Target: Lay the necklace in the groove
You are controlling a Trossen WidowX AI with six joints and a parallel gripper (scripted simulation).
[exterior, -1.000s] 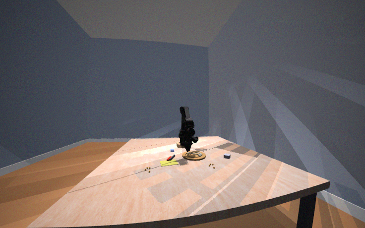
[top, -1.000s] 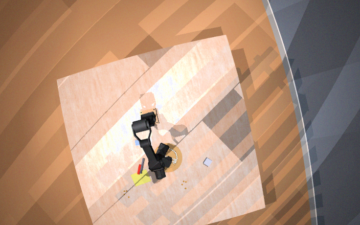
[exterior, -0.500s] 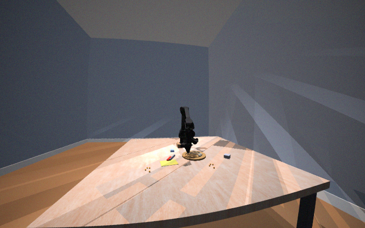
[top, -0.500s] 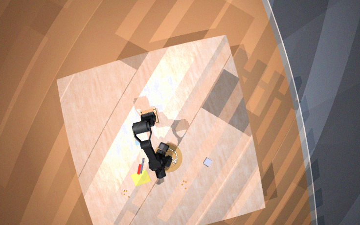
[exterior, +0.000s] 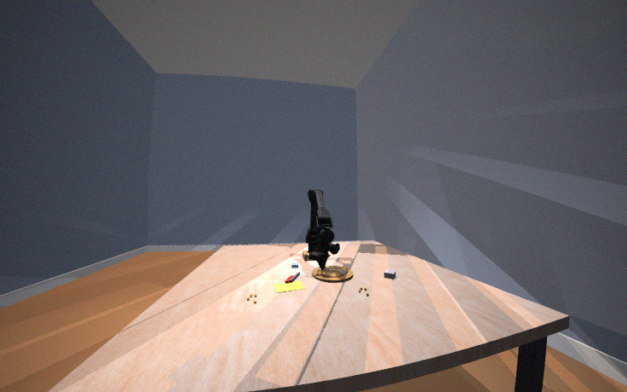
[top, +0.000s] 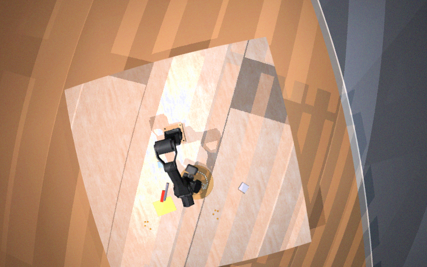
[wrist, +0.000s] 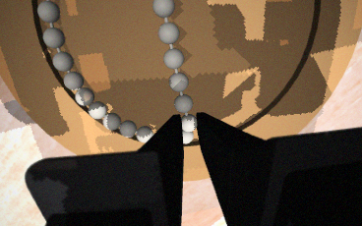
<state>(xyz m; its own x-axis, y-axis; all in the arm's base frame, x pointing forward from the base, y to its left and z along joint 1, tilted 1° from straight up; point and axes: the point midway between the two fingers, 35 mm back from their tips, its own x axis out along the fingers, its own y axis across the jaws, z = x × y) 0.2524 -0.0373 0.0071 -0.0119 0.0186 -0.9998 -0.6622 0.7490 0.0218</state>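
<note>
Right now the round bead board is 4 cm ahead of my gripper tip, 3 cm to the left of it and 1 cm below it. From my gripper tip the other things lie so: blue block (13 cm behind, 11 cm to the right, 1 cm below); yellow note (20 cm to the right, 10 cm ahead, 2 cm below); red marker (17 cm to the right, 3 cm ahead, 1 cm below).
</note>
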